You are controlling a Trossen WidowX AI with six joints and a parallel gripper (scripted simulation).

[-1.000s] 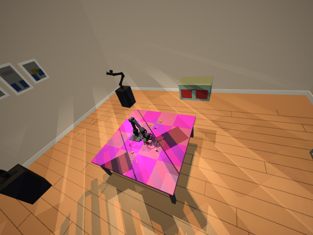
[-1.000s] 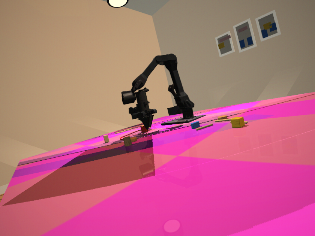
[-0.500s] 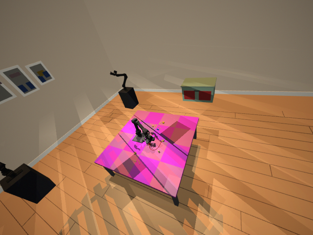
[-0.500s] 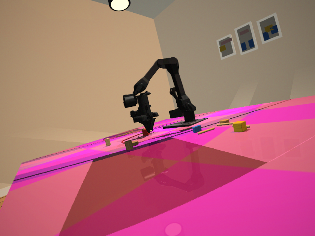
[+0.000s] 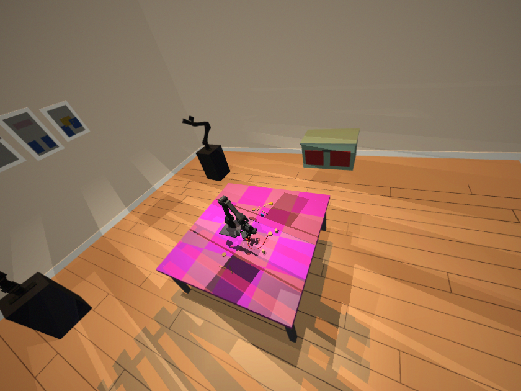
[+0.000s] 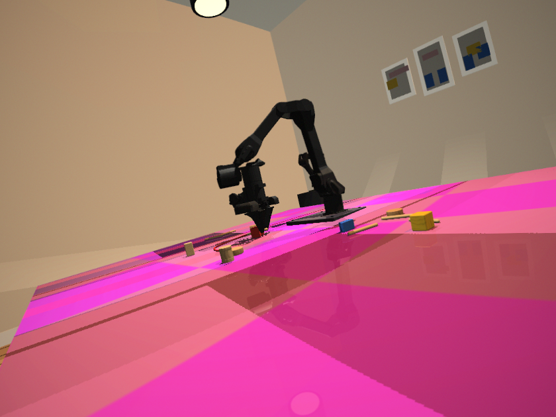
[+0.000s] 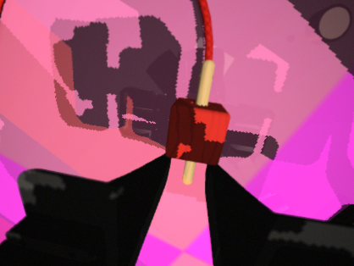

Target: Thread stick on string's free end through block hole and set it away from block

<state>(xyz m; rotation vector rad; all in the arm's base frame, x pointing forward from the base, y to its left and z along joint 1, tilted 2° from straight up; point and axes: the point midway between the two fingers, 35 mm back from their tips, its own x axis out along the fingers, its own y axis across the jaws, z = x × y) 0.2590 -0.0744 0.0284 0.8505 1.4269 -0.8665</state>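
My gripper tip is now 1 cm short of the red block and 2 cm to the left of it. The rest, counted from my gripper tip: thin wooden stick 2 cm ahead, 4 cm to the right; then round wooden button 17 cm ahead, 11 cm to the left; then tan block 21 cm ahead, 9 cm to the right, 1 cm above.
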